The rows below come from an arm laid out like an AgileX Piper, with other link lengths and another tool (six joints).
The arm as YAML. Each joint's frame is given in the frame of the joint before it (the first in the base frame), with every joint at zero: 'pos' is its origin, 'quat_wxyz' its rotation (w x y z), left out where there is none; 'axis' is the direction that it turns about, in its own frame. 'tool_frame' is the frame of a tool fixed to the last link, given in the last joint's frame.
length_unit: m
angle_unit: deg
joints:
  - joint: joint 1
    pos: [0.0, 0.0, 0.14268]
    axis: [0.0, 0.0, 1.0]
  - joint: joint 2
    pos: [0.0, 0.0, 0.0]
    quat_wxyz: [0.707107, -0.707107, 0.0, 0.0]
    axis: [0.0, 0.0, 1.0]
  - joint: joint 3
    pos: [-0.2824, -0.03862, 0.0]
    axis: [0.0, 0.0, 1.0]
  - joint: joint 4
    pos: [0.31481, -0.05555, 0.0]
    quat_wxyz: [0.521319, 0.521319, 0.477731, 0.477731]
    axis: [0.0, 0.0, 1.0]
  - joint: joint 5
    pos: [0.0, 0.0, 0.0]
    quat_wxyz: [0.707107, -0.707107, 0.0, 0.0]
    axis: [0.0, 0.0, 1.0]
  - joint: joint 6
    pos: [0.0, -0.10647, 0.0]
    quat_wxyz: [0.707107, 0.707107, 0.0, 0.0]
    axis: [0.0, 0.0, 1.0]
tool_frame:
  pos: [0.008, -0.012, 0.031]
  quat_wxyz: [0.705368, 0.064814, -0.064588, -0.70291]
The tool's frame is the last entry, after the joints.
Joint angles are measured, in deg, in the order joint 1, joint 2, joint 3, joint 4, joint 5, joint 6. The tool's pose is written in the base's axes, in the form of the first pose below.
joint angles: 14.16 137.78 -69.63 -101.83 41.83 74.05
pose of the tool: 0.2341, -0.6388, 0.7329, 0.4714; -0.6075, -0.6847, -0.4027, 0.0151; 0.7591, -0.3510, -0.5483, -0.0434; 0, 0, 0, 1
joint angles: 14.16 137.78 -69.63 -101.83 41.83 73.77
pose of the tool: 0.2378, -0.6376, 0.7327, 0.4714; -0.6045, -0.6876, -0.4022, 0.0151; 0.7603, -0.3473, -0.5490, -0.0434; 0, 0, 0, 1
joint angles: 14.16 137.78 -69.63 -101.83 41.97 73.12
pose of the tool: 0.2450, -0.6354, 0.7323, 0.4715; -0.5964, -0.6943, -0.4028, 0.0149; 0.7644, -0.3381, -0.5490, -0.0430; 0, 0, 0, 1
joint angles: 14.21 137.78 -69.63 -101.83 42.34 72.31
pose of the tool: 0.2525, -0.6324, 0.7324, 0.4716; -0.5843, -0.7029, -0.4056, 0.0148; 0.7713, -0.3255, -0.5470, -0.0422; 0, 0, 0, 1
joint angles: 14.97 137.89 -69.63 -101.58 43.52 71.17
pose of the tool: 0.2627, -0.6252, 0.7349, 0.4708; -0.5602, -0.7190, -0.4114, 0.0189; 0.7856, -0.3036, -0.5391, -0.0411; 0, 0, 0, 1
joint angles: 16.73 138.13 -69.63 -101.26 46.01 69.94
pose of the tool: 0.2711, -0.6107, 0.7440, 0.4687; -0.5182, -0.7440, -0.4218, 0.0289; 0.8111, -0.2712, -0.5182, -0.0386; 0, 0, 0, 1
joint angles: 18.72 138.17 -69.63 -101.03 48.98 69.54
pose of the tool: 0.2621, -0.5967, 0.7584, 0.4667; -0.4793, -0.7626, -0.4343, 0.0404; 0.8376, -0.2497, -0.4859, -0.0335; 0, 0, 0, 1
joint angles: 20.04 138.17 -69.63 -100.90 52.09 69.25
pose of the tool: 0.2431, -0.5915, 0.7688, 0.4649; -0.4420, -0.7730, -0.4550, 0.0465; 0.8634, -0.2293, -0.4494, -0.0277; 0, 0, 0, 1
